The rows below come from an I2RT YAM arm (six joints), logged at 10 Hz.
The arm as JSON. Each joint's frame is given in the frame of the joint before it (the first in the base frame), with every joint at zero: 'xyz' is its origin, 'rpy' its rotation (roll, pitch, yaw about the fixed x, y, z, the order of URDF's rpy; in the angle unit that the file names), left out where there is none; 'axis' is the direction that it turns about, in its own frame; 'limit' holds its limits. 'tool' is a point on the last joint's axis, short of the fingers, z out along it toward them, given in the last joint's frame.
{
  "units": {
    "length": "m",
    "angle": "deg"
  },
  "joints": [
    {
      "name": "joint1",
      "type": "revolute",
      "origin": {
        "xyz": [
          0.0,
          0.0,
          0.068
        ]
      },
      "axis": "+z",
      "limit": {
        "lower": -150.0,
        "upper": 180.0
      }
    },
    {
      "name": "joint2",
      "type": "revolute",
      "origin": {
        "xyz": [
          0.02,
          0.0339,
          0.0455
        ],
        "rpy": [
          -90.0,
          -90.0,
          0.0
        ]
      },
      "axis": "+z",
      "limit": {
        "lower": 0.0,
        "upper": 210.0
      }
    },
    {
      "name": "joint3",
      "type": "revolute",
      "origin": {
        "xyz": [
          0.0,
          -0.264,
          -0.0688
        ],
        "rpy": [
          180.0,
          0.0,
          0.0
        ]
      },
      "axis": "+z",
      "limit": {
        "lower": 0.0,
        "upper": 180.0
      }
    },
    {
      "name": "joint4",
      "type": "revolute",
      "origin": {
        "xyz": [
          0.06,
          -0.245,
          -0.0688
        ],
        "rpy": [
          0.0,
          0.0,
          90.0
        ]
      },
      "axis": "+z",
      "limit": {
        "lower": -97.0,
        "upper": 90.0
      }
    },
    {
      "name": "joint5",
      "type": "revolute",
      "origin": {
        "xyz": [
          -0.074,
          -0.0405,
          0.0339
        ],
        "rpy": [
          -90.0,
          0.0,
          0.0
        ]
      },
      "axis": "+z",
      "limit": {
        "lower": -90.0,
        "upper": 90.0
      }
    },
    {
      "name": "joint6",
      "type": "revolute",
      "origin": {
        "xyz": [
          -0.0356,
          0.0,
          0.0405
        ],
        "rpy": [
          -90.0,
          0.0,
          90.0
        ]
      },
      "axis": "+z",
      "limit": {
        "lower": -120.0,
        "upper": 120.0
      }
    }
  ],
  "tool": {
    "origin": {
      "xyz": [
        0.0,
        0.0,
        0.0
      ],
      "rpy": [
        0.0,
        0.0,
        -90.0
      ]
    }
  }
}
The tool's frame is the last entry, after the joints.
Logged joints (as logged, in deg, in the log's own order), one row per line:
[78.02, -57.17, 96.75, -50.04, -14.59, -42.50]
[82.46, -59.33, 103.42, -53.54, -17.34, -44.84]
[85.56, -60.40, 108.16, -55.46, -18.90, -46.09]
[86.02, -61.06, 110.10, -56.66, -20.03, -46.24]
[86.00, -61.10, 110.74, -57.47, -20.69, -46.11]
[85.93, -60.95, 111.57, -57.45, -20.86, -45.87]
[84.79, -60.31, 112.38, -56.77, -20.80, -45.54]
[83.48, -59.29, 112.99, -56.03, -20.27, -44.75]
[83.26, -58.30, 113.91, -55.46, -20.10, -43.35]
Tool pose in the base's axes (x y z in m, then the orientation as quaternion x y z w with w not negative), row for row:
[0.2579, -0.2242, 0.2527, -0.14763, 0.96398, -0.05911, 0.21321]
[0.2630, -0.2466, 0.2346, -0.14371, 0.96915, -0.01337, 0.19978]
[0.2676, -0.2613, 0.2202, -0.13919, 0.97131, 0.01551, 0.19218]
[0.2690, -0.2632, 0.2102, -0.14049, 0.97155, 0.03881, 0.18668]
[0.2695, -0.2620, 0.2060, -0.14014, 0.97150, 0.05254, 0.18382]
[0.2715, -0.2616, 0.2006, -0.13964, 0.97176, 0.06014, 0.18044]
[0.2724, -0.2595, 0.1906, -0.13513, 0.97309, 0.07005, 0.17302]
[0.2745, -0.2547, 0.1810, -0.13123, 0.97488, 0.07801, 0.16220]
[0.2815, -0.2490, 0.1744, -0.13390, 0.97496, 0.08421, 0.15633]
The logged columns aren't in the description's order. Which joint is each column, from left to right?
Columns, left to right: joint3, joint6, joint2, joint4, joint5, joint1.
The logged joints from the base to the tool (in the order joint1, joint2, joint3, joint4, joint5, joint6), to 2 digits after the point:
[-42.50, 96.75, 78.02, -50.04, -14.59, -57.17]
[-44.84, 103.42, 82.46, -53.54, -17.34, -59.33]
[-46.09, 108.16, 85.56, -55.46, -18.90, -60.40]
[-46.24, 110.10, 86.02, -56.66, -20.03, -61.06]
[-46.11, 110.74, 86.00, -57.47, -20.69, -61.10]
[-45.87, 111.57, 85.93, -57.45, -20.86, -60.95]
[-45.54, 112.38, 84.79, -56.77, -20.80, -60.31]
[-44.75, 112.99, 83.48, -56.03, -20.27, -59.29]
[-43.35, 113.91, 83.26, -55.46, -20.10, -58.30]

